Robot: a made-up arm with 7 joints.
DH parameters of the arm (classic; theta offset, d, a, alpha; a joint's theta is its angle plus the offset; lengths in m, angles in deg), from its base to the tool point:
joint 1: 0 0.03 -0.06 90
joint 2: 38.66 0 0.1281 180
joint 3: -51.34 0.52 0 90
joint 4: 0 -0.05 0.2 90
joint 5: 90 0.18 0.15 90
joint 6: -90 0.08 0.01 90
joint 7: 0 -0.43 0.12 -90
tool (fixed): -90 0.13 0 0
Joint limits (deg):
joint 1: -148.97..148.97
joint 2: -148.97..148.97
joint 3: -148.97..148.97
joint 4: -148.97..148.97
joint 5: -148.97..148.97
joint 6: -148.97..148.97
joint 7: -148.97..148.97
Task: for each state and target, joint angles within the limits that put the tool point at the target. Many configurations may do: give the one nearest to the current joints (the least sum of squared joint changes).
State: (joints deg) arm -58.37 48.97 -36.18 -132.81 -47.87 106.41 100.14
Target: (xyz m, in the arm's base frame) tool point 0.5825 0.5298 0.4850
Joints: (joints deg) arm -27.43 56.99 -36.44 -132.02 -56.58 129.11 109.85
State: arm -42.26 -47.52 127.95 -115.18 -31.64 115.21 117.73
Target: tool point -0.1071 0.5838 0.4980
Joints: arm -25.49 -39.71 122.57 -111.36 -28.99 111.80 113.44
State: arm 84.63 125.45 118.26 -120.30 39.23 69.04 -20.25
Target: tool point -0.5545 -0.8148 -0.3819
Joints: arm 106.38 123.84 126.56 -125.94 34.20 69.12 -18.09
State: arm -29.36 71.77 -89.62 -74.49 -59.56 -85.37 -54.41
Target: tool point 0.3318 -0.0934 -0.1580
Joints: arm -65.78 93.09 -122.25 -60.71 -45.64 -48.28 -61.86
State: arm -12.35 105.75 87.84 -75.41 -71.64 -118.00 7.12
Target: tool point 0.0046 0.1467 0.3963
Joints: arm -10.37 106.87 87.65 -92.34 -58.66 -92.97 18.81
